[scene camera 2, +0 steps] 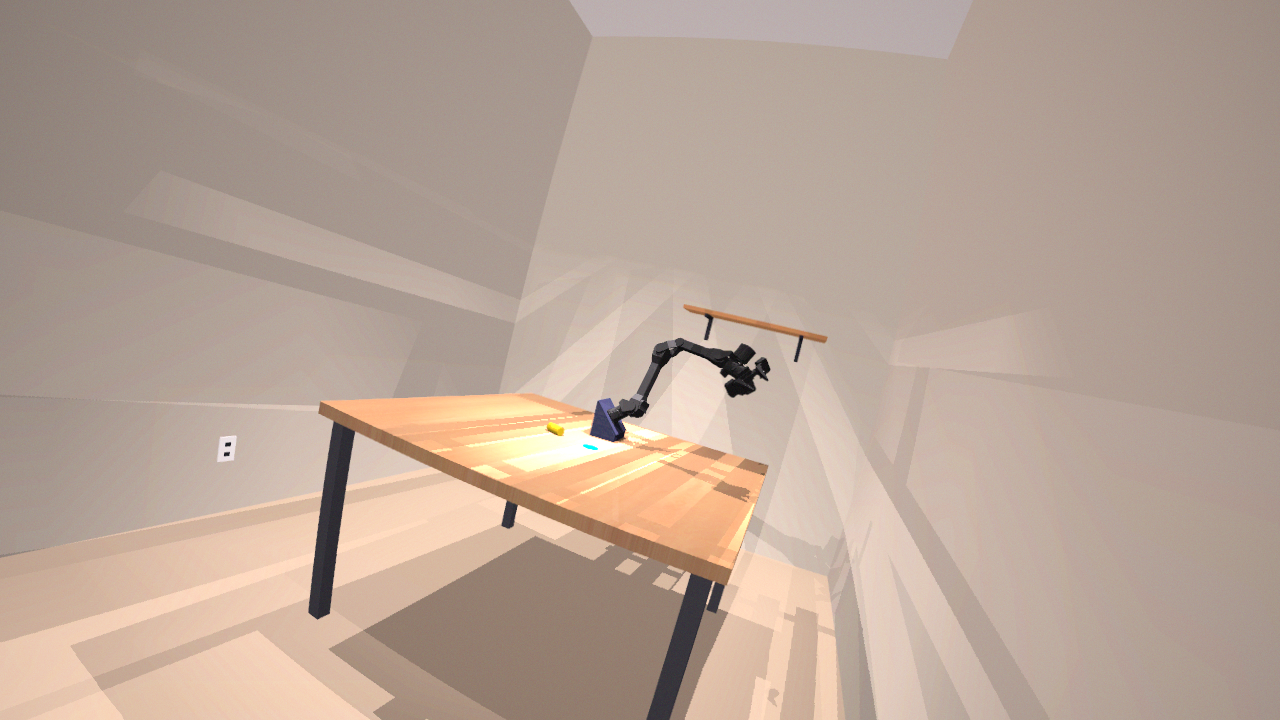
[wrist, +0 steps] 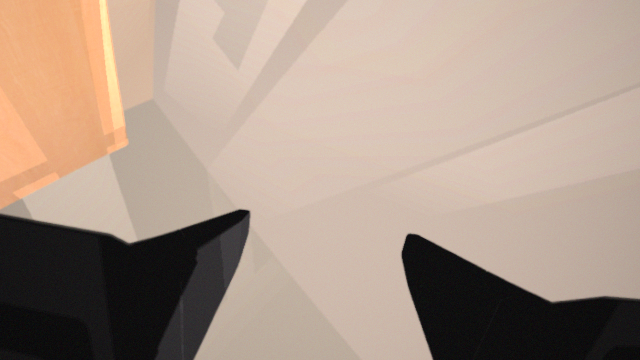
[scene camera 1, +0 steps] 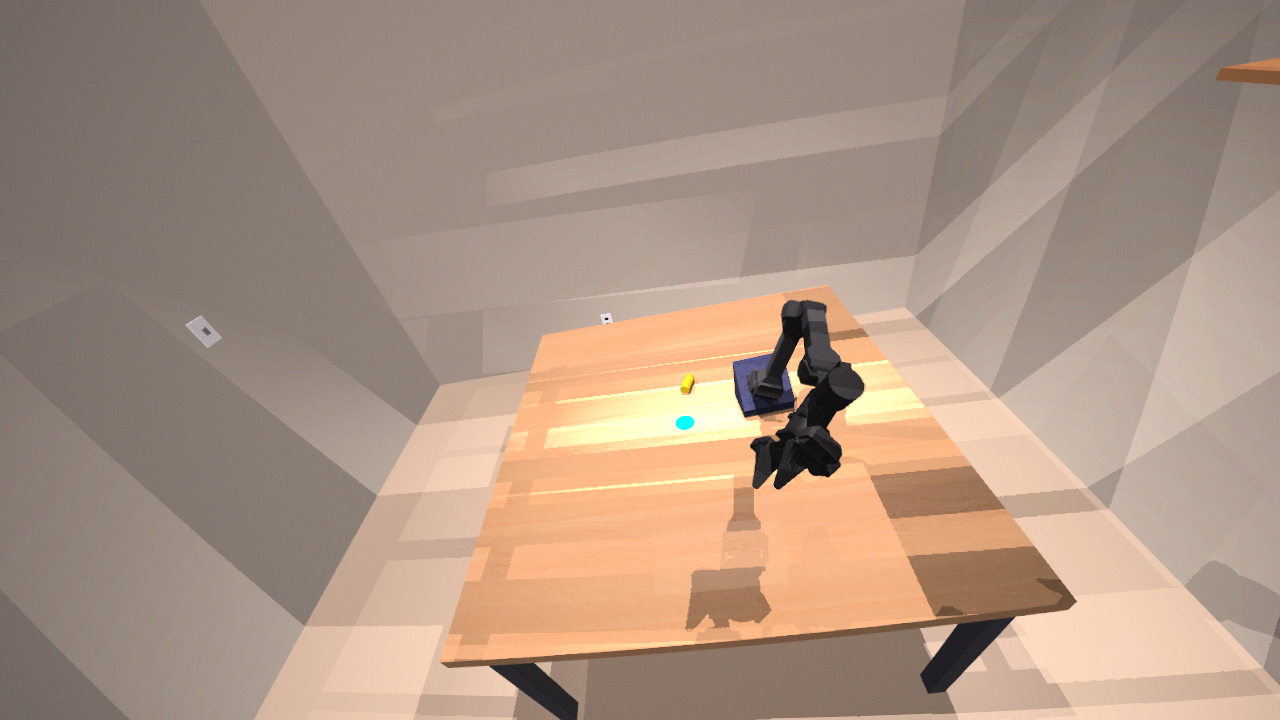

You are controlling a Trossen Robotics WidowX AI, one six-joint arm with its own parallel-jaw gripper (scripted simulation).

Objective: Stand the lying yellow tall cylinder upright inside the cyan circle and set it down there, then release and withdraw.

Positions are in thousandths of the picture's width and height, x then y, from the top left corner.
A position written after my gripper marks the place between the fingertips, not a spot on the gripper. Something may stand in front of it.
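Note:
My gripper (scene camera 1: 597, 677) open, holding nothing. Scene camera 2, gripper (scene camera 2: 594, 535) visible. Wrist view, gripper (wrist: 513, 649) likewise.

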